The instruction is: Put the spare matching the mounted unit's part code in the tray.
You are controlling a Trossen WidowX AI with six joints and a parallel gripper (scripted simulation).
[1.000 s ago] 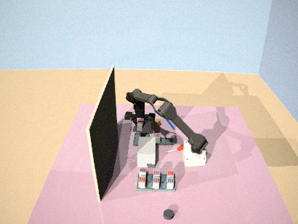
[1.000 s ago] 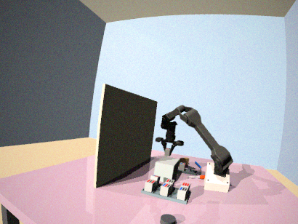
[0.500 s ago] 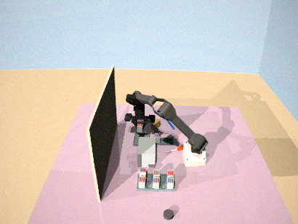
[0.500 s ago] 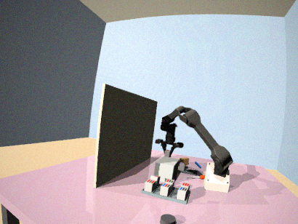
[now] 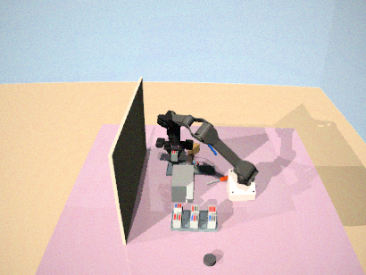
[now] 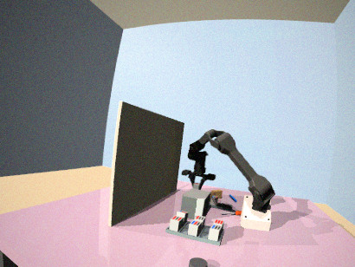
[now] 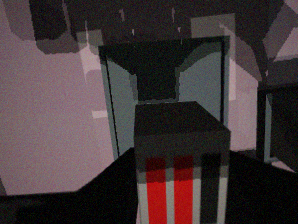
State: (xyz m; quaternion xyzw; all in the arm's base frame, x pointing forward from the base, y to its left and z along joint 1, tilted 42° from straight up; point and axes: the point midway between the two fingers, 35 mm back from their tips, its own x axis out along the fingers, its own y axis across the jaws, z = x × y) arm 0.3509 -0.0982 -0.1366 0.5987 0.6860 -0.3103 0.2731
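Now: the grey-blue tray 7 cm below my gripper tip and 1 cm behind it. Round my gripper tip: black puck 59 cm to the left, 21 cm behind, 6 cm below; cream panel 20 cm to the left, 17 cm ahead, 15 cm above.
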